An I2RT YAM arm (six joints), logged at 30 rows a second.
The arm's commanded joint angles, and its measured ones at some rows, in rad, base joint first. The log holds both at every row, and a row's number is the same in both.
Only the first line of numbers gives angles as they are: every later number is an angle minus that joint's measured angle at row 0.
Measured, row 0:
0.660 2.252 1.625 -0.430 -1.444 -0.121
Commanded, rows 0 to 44:
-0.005 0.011 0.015 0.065 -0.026 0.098
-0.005 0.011 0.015 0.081 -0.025 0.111
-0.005 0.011 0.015 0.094 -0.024 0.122
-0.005 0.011 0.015 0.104 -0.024 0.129
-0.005 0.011 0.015 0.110 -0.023 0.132
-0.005 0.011 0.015 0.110 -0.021 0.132
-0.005 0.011 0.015 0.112 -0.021 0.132
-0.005 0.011 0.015 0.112 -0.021 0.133
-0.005 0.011 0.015 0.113 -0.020 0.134
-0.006 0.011 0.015 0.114 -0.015 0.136
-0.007 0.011 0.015 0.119 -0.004 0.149
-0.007 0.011 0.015 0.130 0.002 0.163
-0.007 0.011 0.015 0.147 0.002 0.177
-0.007 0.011 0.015 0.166 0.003 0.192
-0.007 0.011 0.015 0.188 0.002 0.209
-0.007 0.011 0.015 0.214 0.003 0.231
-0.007 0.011 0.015 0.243 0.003 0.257
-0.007 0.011 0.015 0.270 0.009 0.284
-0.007 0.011 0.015 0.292 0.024 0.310
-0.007 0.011 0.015 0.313 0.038 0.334
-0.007 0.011 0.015 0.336 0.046 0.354
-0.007 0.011 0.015 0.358 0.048 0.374
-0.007 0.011 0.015 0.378 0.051 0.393
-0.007 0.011 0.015 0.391 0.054 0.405
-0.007 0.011 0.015 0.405 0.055 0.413
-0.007 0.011 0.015 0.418 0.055 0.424
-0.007 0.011 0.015 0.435 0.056 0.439
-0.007 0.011 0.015 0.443 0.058 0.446
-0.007 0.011 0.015 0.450 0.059 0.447
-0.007 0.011 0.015 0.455 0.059 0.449
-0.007 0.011 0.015 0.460 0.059 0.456
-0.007 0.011 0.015 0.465 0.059 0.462
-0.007 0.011 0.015 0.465 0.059 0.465
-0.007 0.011 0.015 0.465 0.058 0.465
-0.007 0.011 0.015 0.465 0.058 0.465
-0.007 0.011 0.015 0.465 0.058 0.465
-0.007 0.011 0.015 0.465 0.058 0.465
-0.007 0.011 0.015 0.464 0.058 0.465
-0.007 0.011 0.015 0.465 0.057 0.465
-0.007 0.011 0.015 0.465 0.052 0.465
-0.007 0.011 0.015 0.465 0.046 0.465
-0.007 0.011 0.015 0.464 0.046 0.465
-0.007 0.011 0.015 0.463 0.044 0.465
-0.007 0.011 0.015 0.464 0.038 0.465
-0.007 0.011 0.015 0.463 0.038 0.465
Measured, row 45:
-0.004 0.032 -0.024 0.435 -0.018 0.463
